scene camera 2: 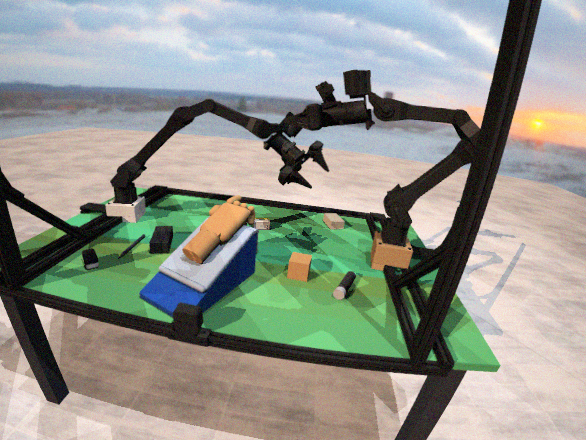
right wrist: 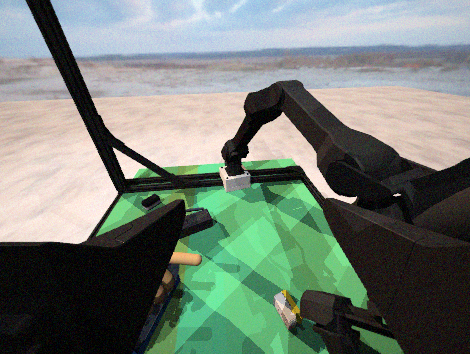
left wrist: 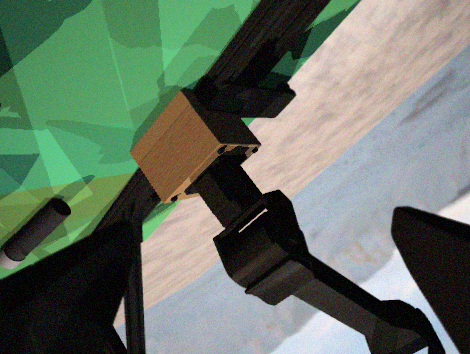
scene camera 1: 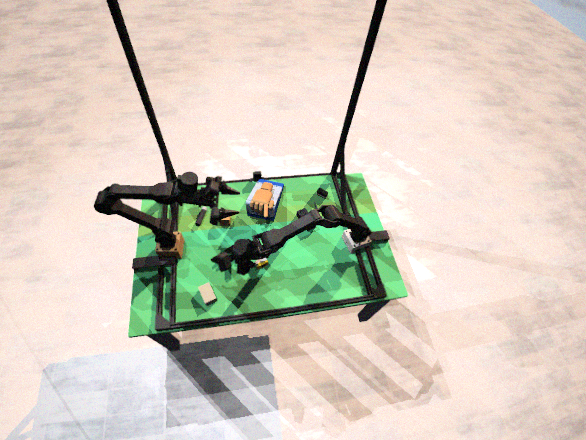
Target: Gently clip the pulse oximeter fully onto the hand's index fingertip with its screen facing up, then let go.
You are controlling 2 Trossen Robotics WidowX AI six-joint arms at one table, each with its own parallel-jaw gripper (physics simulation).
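Note:
A small white device with yellow, apparently the pulse oximeter, lies on the table, apart from the hand; its screen cannot be made out. The tan hand rests on a blue-and-white wedge. One extended finger, apparently the index finger, is bare. My left gripper is open and empty, above the table near the oximeter in scene camera 1. My right gripper is open and empty, raised beside the hand; its fingers are hard to make out in scene camera 2.
An orange cube and a dark cylinder lie beside the wedge. A beige block, a black box, a pen and a small black object also lie there.

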